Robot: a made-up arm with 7 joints. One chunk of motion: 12 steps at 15 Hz.
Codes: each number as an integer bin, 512 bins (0 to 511) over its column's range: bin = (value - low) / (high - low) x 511, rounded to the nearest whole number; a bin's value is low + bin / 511 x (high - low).
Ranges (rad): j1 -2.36..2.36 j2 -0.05..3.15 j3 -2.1..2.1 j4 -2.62..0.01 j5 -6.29..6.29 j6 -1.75..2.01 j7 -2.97..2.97
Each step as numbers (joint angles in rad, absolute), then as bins.
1 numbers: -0.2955 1.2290 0.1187 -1.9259 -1.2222 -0.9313 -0.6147
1 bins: 224 204 270 135 206 111 203
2 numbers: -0.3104 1.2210 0.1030 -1.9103 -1.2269 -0.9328 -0.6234
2 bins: 222 203 268 138 206 111 202
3 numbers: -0.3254 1.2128 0.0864 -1.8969 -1.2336 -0.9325 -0.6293
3 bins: 220 202 266 140 205 111 201
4 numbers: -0.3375 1.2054 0.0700 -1.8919 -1.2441 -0.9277 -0.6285
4 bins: 219 200 264 141 205 112 201
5 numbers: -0.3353 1.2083 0.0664 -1.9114 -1.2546 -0.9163 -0.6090
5 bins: 219 201 264 138 205 113 203
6 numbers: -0.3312 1.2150 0.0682 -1.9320 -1.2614 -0.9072 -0.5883
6 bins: 220 202 264 134 204 115 205
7 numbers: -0.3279 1.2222 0.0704 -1.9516 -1.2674 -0.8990 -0.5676
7 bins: 220 203 264 130 204 116 207
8 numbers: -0.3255 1.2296 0.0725 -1.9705 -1.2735 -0.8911 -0.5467
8 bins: 220 204 264 126 204 117 208
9 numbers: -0.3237 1.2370 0.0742 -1.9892 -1.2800 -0.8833 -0.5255
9 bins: 220 206 265 123 204 118 210
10 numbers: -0.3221 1.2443 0.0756 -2.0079 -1.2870 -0.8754 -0.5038
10 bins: 221 207 265 119 203 119 212
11 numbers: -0.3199 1.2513 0.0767 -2.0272 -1.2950 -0.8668 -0.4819
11 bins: 221 208 265 115 203 120 214
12 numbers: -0.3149 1.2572 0.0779 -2.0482 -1.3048 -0.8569 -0.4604
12 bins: 221 209 265 111 202 121 216
